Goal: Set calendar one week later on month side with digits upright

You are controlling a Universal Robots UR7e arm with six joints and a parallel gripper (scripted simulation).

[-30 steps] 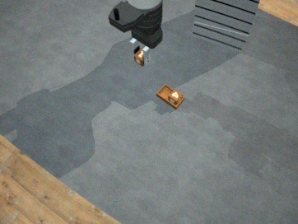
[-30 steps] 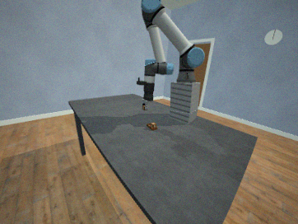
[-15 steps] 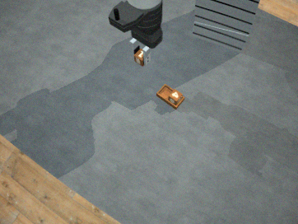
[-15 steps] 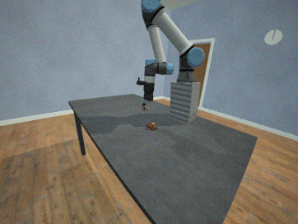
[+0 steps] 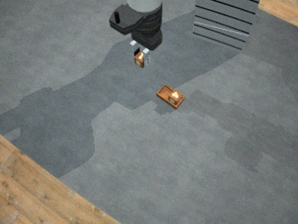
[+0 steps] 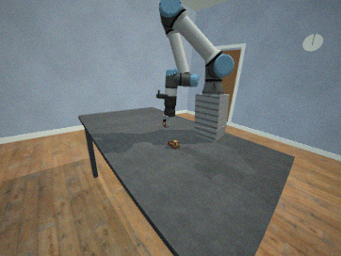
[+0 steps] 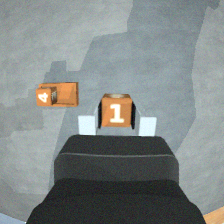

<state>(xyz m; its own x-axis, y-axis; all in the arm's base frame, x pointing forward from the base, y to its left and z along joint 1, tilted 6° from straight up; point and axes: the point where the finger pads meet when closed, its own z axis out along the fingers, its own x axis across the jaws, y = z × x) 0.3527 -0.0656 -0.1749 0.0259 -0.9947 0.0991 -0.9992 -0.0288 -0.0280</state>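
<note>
My hand is 110 mm to the right of the tray and 110 mm above it. Round my hand: cube 10 mm below.
</note>
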